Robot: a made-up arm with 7 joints.
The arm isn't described. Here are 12 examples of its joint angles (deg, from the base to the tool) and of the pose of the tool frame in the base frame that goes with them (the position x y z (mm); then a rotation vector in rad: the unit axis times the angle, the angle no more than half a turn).
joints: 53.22 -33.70 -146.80 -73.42 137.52 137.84 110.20
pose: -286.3 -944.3 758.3 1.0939 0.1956 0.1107
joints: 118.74 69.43 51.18 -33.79 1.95 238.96 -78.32
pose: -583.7 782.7 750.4 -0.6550 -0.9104 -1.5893
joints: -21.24 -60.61 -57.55 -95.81 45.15 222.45 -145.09
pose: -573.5 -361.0 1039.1 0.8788 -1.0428 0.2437
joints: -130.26 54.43 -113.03 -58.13 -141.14 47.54 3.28
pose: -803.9 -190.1 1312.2 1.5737 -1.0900 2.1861
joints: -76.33 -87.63 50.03 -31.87 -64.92 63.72 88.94
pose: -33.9 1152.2 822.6 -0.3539 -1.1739 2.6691
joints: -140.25 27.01 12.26 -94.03 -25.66 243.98 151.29
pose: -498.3 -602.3 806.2 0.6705 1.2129 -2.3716
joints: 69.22 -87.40 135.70 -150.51 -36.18 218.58 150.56
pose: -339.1 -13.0 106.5 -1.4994 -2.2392 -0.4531
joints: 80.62 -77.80 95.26 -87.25 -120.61 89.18 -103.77
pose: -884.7 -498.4 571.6 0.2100 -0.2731 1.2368
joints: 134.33 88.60 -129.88 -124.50 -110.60 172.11 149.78
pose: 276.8 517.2 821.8 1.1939 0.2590 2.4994
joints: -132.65 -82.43 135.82 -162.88 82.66 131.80 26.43
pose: 164.8 -331.0 255.2 1.1850 -2.0168 -0.3747
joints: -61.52 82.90 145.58 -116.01 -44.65 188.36 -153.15
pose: 435.0 -139.1 1174.0 -0.2675 0.7325 1.7772
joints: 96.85 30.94 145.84 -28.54 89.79 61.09 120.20
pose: -155.2 343.8 1649.1 -0.5728 1.8081 -0.9862
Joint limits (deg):
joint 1: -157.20..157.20
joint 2: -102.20..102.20
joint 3: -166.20..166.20
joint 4: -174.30..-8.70
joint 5: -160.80..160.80
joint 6: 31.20..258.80
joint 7: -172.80..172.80
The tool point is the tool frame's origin. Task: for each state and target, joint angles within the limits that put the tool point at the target. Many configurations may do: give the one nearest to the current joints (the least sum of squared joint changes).
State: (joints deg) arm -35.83 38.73 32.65 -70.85 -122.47 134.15 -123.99
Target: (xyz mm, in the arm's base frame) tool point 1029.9 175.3 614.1
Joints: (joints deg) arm -18.38 49.79 37.87 -71.57 -121.59 130.82 -123.99
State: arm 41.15 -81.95 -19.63 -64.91 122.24 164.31 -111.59
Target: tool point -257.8 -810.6 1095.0
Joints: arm 48.04 -83.82 -24.93 -61.74 120.84 162.43 -111.59
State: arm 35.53 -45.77 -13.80 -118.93 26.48 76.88 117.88
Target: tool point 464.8 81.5 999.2
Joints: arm 33.54 -43.73 -17.42 -131.52 26.01 74.58 117.88
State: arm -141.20 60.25 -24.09 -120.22 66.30 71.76 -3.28
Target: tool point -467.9 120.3 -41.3
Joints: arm -149.37 68.99 -31.09 -126.78 65.92 73.00 -3.28
